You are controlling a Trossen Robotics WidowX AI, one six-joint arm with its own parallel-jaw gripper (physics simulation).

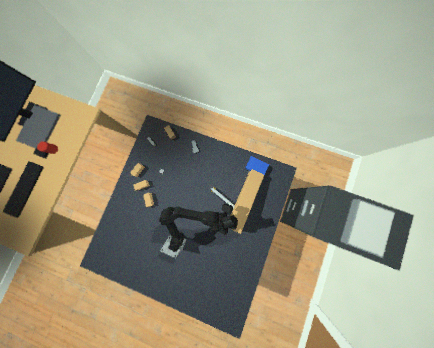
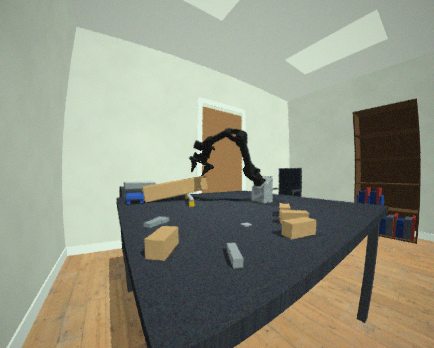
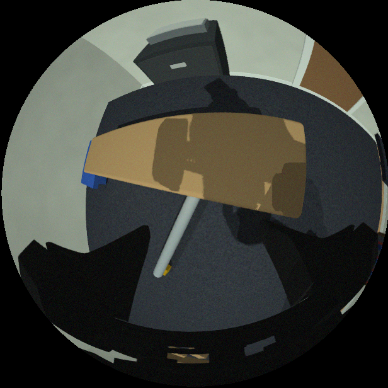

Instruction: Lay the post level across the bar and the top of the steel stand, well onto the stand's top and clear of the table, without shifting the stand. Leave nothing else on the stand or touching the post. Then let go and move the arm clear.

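Observation:
The post (image 1: 251, 189) (image 2: 167, 190) (image 3: 125, 152) is a long, thick tan beam. It slopes: its far end is low beside a blue block, and its near end is raised. The bar (image 1: 222, 196) (image 3: 176, 235) is a light grey rod with a small yellow piece under its visible end; its other end is hidden beneath the post. My gripper (image 1: 236, 216) (image 2: 199, 171) (image 3: 206, 229) is open and empty, above the post's raised end, its shadow on the wood. I cannot make out the steel stand for certain; the post may hide it.
The blue block (image 1: 257, 165) (image 2: 134, 198) (image 3: 93, 176) is at the post's low end. Several tan blocks (image 1: 142, 185) (image 2: 161, 243) and small grey pieces (image 1: 195, 146) (image 2: 234, 255) lie on the dark table. A dark cabinet (image 1: 320, 205) (image 3: 187, 60) stands past the table's edge.

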